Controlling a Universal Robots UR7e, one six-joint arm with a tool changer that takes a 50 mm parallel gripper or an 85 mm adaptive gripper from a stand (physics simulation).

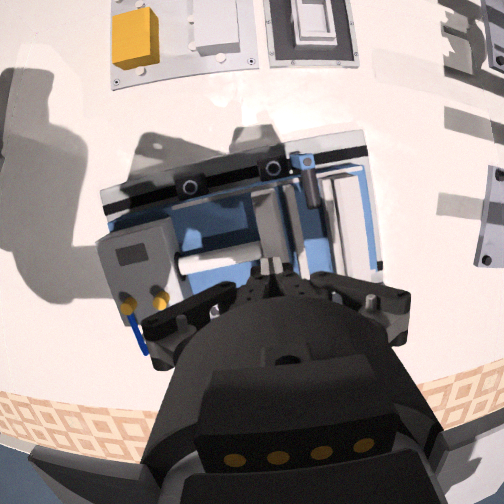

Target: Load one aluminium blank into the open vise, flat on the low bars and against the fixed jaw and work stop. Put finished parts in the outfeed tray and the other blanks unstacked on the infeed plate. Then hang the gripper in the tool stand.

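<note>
My gripper [272,267] hangs over the open vise [240,220], which has a blue base. Its fingertips are close together on the near end of a grey aluminium blank [270,222], which reaches down into the vise opening. The fixed jaw [230,177] is the black bar with two bolts at the far side. The blue work stop [303,161] with its dark pin [311,187] is just right of the blank. I cannot tell whether the blank touches the low bars or the jaw. A second grey blank [216,27] lies on the infeed plate [182,42].
A yellow block [134,37] sits on the infeed plate's left. The outfeed tray [311,30] at the top middle holds a light part. The vise's grey end block [137,260] has two yellow knobs and a blue handle. Grey fixtures stand at the right edge [490,220].
</note>
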